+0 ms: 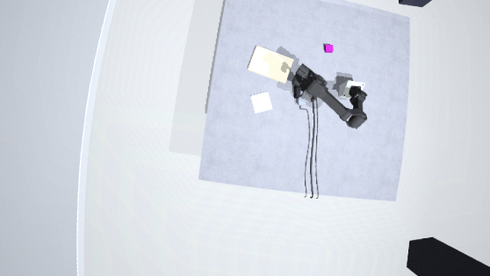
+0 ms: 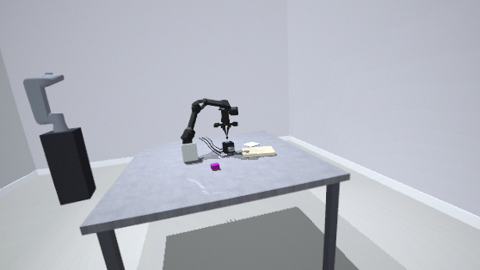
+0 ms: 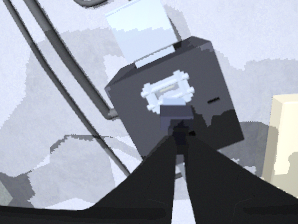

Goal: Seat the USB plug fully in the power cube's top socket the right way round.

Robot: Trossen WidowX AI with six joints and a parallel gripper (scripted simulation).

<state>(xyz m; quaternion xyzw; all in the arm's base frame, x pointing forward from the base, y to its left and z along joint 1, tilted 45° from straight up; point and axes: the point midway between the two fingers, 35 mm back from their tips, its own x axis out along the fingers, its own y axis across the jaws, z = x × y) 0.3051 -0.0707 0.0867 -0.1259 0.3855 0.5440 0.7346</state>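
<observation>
The dark USB plug is 2 cm below my gripper tip. The rest, counted from my gripper tip: white pad 24 cm ahead, 13 cm below, 5 cm to the left; magenta cube 29 cm to the right, 20 cm behind, 12 cm below; cream flat block 18 cm to the right, 17 cm ahead, 12 cm below.
</observation>
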